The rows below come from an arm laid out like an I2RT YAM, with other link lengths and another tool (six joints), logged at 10 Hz.
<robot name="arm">
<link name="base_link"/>
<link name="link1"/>
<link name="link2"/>
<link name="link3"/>
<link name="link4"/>
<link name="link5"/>
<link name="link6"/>
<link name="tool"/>
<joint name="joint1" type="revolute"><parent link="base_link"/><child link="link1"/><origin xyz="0 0 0.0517" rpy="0 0 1.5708"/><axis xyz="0 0 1"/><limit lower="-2.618" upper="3.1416"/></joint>
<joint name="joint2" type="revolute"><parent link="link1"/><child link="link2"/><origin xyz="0.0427 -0.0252 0.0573" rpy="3.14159 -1.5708 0"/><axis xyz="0 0 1"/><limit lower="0" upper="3.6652"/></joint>
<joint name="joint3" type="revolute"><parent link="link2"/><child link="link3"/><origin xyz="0 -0.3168 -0.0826" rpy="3.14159 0 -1.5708"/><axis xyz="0 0 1"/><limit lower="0" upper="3.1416"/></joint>
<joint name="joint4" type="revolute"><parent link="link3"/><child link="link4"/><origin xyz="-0.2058 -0.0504 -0.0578" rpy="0 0 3.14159"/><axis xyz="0 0 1"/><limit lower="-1.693" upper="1.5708"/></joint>
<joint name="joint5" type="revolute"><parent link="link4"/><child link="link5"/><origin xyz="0.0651 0.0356 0.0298" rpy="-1.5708 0 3.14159"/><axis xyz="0 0 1"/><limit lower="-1.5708" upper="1.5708"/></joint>
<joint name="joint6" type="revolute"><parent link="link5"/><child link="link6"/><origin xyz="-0.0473 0 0.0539" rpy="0 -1.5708 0"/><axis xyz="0 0 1"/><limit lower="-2.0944" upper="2.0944"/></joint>
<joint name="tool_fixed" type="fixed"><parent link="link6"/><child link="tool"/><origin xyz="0.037 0.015 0.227" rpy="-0.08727 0 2.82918"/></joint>
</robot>
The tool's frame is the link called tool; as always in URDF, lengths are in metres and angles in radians.
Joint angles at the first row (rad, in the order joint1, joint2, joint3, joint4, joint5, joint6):
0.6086, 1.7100, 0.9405, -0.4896, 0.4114, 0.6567
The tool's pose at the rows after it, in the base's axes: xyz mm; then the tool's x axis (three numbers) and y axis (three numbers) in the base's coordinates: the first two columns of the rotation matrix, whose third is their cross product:
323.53, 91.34, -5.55, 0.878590, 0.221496, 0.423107, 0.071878, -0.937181, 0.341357
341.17, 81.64, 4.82, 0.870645, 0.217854, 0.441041, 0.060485, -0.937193, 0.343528
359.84, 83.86, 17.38, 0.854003, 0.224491, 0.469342, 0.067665, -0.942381, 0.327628
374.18, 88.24, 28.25, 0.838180, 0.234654, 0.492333, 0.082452, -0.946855, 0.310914
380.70, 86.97, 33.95, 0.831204, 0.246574, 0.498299, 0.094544, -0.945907, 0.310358
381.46, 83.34, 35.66, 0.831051, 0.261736, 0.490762, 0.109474, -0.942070, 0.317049
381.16, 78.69, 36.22, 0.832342, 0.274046, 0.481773, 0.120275, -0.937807, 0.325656
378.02, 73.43, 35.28, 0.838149, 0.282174, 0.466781, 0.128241, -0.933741, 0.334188
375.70, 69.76, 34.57, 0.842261, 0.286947, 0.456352, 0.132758, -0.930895, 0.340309
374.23, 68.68, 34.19, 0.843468, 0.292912, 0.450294, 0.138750, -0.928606, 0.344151
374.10, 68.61, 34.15, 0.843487, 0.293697, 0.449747, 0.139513, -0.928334, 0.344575
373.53, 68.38, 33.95, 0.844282, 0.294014, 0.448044, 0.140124, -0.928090, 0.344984
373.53, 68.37, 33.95, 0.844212, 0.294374, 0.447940, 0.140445, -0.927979, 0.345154
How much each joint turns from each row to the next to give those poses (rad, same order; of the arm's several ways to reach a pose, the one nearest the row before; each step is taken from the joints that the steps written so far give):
-0.0579, 0.0000, 0.0191, 0.0004, 0.0023, -0.0439
-0.0538, 0.0000, 0.0431, -0.0038, -0.0065, -0.0545
-0.0336, 0.0000, 0.0507, 0.0018, -0.0232, -0.0496
-0.0233, 0.0000, 0.0428, 0.0004, -0.0271, -0.0412
-0.0175, 0.0000, 0.0236, -0.0061, -0.0134, -0.0317
-0.0137, 0.0000, 0.0118, -0.0118, -0.0088, -0.0278
-0.0123, 0.0000, 0.0065, -0.0099, -0.0042, -0.0229
-0.0099, 0.0000, 0.0031, -0.0157, -0.0019, -0.0149
-0.0061, 0.0000, 0.0015, -0.0106, 0.0000, -0.0087
-0.0007, 0.0000, 0.0008, -0.0058, 0.0000, -0.0062
0.0000, 0.0000, 0.0000, -0.0003, 0.0000, -0.0007
0.0000, 0.0000, -0.0001, -0.0019, 0.0000, 0.0000
0.0000, 0.0000, 0.0001, 0.0000, 0.0000, -0.0004

